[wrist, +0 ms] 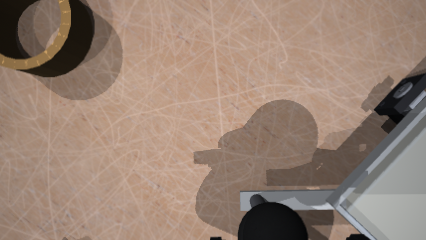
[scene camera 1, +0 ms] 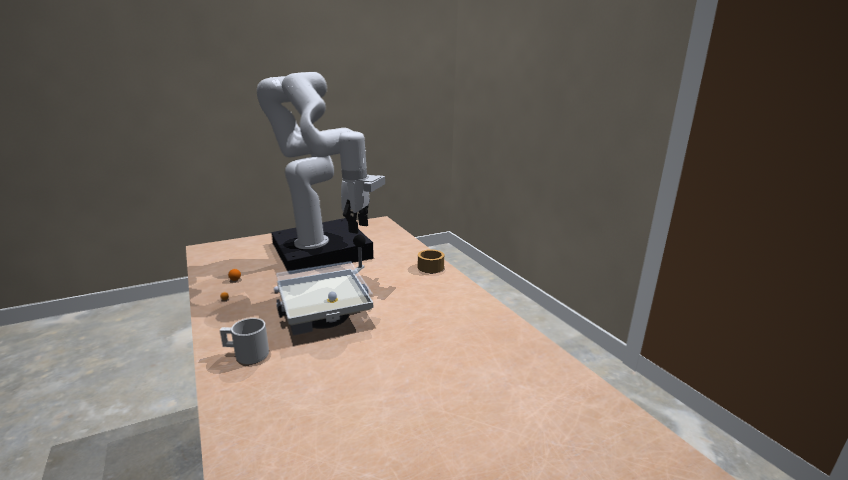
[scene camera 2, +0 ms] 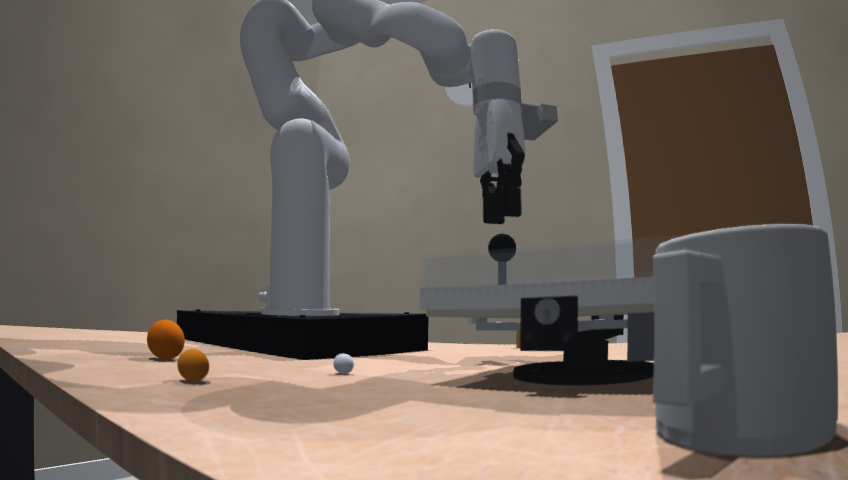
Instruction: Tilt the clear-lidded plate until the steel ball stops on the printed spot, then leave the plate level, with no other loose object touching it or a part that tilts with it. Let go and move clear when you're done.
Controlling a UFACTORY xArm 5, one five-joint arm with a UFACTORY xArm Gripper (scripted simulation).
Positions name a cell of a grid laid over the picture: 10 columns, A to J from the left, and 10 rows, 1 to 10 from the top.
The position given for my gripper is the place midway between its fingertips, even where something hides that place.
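Note:
I see my gripper (scene camera 2: F5), visible as well in scene camera 1 (scene camera 1: E5). A grey mug (scene camera 2: I8) appears also in scene camera 1 (scene camera 1: C8); in the wrist view the mug is out of frame. A clear-lidded plate (scene camera 1: D7) is visible too, and again in the wrist view (wrist: I9).

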